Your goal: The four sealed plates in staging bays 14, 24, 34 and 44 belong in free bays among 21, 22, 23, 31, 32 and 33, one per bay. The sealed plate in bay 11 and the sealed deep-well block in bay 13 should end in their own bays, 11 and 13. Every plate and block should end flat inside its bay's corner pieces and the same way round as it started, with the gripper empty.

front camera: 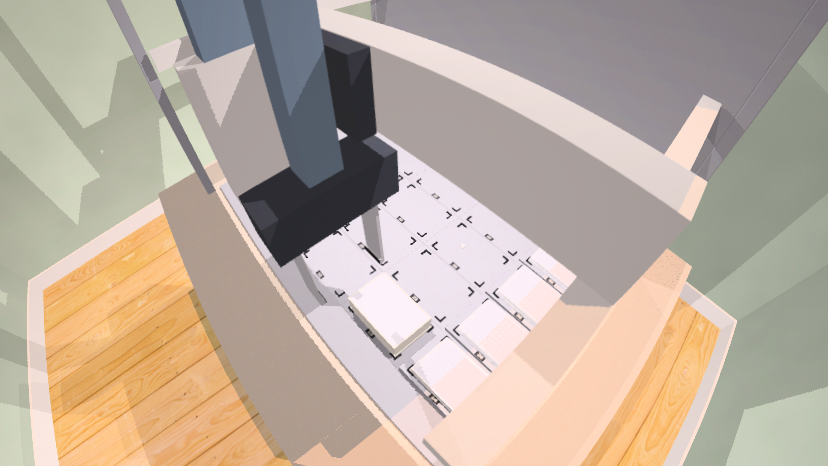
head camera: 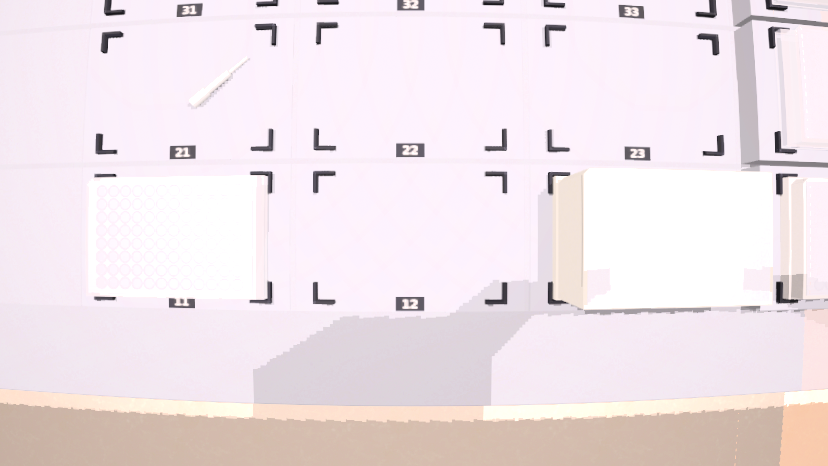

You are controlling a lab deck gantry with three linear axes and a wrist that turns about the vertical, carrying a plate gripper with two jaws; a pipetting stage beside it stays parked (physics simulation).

Note:
The pictures show: my gripper, a deep-well block and a sealed plate.

